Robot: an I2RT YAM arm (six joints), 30 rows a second.
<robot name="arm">
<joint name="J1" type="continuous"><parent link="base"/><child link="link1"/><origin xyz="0 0 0.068" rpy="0 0 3.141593"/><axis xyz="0 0 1"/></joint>
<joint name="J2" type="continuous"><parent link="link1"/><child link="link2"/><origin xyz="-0.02 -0.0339 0.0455" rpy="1.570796 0 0"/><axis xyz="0 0 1"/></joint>
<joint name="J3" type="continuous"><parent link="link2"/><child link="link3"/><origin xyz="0.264 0 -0.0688" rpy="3.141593 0 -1.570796"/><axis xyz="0 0 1"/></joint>
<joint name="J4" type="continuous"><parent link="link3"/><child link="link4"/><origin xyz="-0.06 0.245 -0.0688" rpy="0 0 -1.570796"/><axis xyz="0 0 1"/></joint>
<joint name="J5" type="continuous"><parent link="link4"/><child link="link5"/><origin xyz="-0.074 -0.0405 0.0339" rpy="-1.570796 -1.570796 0"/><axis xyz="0 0 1"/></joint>
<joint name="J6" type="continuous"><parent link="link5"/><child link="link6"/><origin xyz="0 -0.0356 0.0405" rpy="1.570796 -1.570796 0"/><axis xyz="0 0 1"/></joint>
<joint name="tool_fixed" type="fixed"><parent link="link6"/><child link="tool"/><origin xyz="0 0 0" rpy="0 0 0"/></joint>
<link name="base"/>
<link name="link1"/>
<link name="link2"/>
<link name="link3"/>
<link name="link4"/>
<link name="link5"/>
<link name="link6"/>
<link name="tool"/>
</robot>
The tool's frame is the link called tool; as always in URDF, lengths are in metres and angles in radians. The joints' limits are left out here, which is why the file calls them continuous.
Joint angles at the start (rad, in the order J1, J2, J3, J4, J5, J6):
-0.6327, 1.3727, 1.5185, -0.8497, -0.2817, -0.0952
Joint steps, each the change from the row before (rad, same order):
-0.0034, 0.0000, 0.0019, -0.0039, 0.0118, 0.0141
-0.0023, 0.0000, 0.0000, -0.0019, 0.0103, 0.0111
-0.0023, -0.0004, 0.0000, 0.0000, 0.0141, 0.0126
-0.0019, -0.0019, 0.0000, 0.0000, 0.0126, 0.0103
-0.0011, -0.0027, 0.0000, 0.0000, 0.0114, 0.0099
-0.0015, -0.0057, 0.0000, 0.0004, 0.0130, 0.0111
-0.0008, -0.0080, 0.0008, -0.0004, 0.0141, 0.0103
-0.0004, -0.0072, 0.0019, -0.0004, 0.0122, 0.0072
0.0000, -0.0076, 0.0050, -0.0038, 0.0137, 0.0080
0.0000, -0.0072, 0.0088, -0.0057, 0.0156, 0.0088
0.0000, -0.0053, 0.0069, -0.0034, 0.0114, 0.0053
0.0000, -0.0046, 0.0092, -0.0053, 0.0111, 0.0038
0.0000, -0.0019, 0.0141, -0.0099, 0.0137, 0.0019
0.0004, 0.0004, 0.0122, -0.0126, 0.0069, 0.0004
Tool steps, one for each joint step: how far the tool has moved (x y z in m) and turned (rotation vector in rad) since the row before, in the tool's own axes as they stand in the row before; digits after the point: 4 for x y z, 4 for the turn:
0.0001, -0.0012, -0.0007, 0.0142, 0.0026, 0.0168
0.0003, -0.0010, -0.0002, 0.0119, 0.0023, 0.0130
0.0001, -0.0011, -0.0003, 0.0159, 0.0002, 0.0139
0.0000, -0.0008, -0.0008, 0.0141, -0.0014, 0.0110
0.0000, -0.0005, -0.0011, 0.0123, -0.0023, 0.0100
-0.0001, -0.0004, -0.0022, 0.0143, -0.0057, 0.0107
-0.0003, 0.0000, -0.0033, 0.0149, -0.0080, 0.0091
-0.0005, 0.0001, -0.0032, 0.0126, -0.0084, 0.0058
-0.0008, 0.0002, -0.0040, 0.0137, -0.0086, 0.0065
-0.0014, 0.0002, -0.0047, 0.0156, -0.0102, 0.0072
-0.0012, 0.0002, -0.0036, 0.0113, -0.0088, 0.0040
-0.0015, 0.0002, -0.0039, 0.0110, -0.0086, 0.0026
-0.0020, 0.0001, -0.0039, 0.0136, -0.0063, 0.0011
-0.0013, 0.0002, -0.0026, 0.0066, 0.0007, 0.0003

